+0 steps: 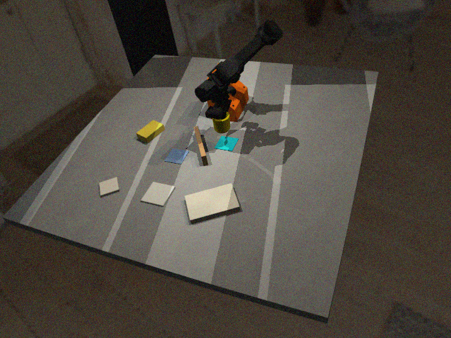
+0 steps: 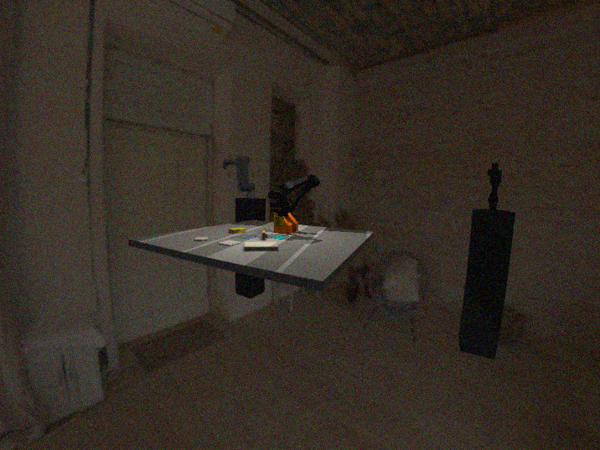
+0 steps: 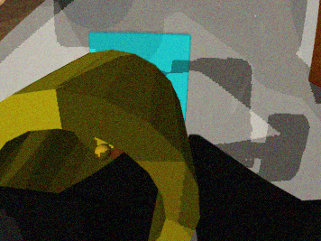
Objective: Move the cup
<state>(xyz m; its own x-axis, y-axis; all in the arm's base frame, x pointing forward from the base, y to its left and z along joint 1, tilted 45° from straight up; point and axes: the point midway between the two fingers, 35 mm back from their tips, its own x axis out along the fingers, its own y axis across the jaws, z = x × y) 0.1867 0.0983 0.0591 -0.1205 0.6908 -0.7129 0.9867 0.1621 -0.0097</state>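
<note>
The teal pad lies 120 mm below my gripper tip, 30 mm ahead of it and 10 mm to the left of it. Also, from my gripper tip: orange marble (20 mm to the left, 20 mm below, 20 mm ahead); yellow cup (20 mm ahead); wooden bar (100 mm below, 100 mm ahead, 80 mm to the right).
</note>
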